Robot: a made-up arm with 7 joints.
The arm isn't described. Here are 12 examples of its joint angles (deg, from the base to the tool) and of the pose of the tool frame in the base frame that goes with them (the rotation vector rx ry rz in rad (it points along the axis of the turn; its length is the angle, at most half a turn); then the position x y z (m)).
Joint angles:
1: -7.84 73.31 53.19 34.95 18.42 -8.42 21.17
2: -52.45 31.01 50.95 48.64 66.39 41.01 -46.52
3: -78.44 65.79 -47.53 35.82 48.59 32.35 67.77
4: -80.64 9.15 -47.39 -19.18 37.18 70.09 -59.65
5: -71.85 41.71 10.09 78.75 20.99 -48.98 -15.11
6: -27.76 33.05 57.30 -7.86 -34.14 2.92 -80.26
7: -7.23 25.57 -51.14 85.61 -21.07 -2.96 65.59
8: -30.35 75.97 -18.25 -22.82 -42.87 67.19 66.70
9: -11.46 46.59 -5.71 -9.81 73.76 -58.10 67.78
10: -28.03 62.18 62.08 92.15 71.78 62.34 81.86
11: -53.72 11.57 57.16 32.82 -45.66 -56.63 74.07
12: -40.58 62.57 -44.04 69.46 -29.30 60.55 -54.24
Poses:
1: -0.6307 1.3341 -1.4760 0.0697 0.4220 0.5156
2: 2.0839 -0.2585 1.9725 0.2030 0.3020 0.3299
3: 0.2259 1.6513 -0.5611 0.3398 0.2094 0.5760
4: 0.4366 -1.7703 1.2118 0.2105 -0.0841 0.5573
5: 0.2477 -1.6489 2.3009 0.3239 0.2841 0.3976
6: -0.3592 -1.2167 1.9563 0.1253 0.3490 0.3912
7: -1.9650 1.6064 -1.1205 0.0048 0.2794 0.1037
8: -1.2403 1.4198 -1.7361 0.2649 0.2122 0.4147
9: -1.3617 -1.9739 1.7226 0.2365 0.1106 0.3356
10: -1.5994 0.9443 0.4360 -0.0085 0.3868 0.3107
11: 0.4116 -1.4706 -1.1083 0.2589 0.2667 0.2619
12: 2.4130 0.4919 1.2644 0.1656 0.3667 0.3640
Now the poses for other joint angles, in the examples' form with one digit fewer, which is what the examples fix.
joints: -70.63 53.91 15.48 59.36 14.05 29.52 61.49
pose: -0.838 0.444 -1.445 0.265 0.360 0.447
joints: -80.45 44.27 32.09 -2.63 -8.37 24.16 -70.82
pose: -0.424 -1.478 1.858 0.203 0.274 0.603
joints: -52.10 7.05 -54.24 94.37 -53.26 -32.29 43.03
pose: -1.219 0.687 -2.579 0.283 0.127 0.170
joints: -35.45 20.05 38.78 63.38 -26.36 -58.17 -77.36
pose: -0.090 -0.864 2.271 0.154 0.266 0.156
